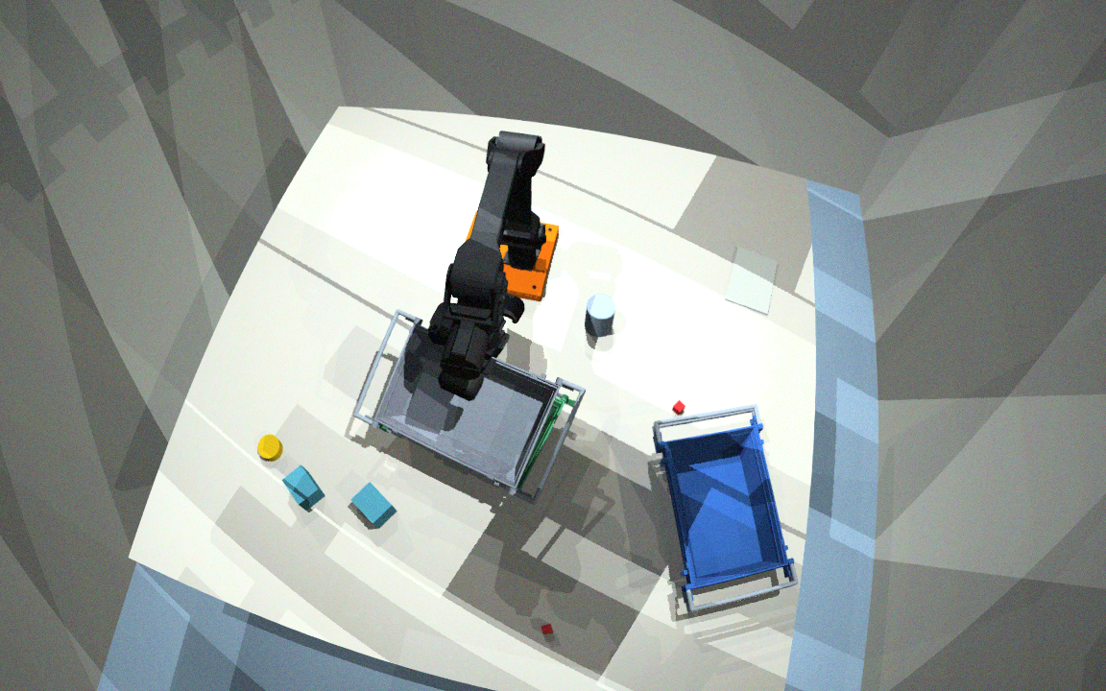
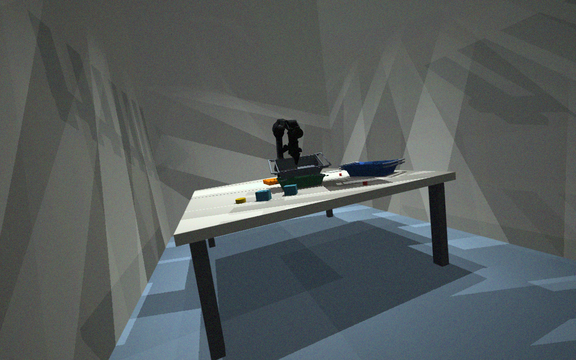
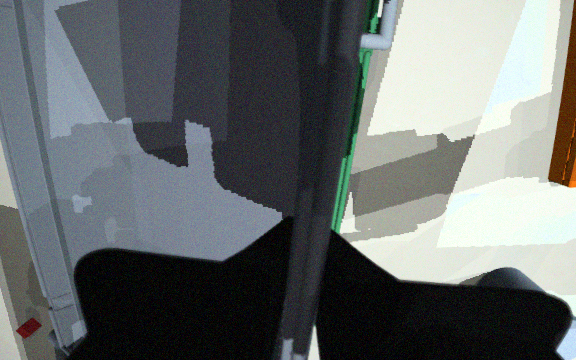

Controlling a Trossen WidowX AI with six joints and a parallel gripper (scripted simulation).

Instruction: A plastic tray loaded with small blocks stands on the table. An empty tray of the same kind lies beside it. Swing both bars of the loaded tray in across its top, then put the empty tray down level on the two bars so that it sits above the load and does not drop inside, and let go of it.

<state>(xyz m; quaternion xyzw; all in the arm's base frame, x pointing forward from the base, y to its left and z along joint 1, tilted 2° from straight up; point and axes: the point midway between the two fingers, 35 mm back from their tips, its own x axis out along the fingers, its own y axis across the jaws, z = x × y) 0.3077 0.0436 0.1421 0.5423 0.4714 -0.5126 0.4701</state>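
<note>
My gripper tip is now 80 mm short of the grey tray and 10 mm to the left of it. Round my gripper tip: white sheet (440 mm behind, 430 mm to the left, 130 mm below); then pale cylinder (220 mm behind, 140 mm to the left, 90 mm below); then yellow disc (250 mm ahead, 380 mm to the right, 120 mm below).
</note>
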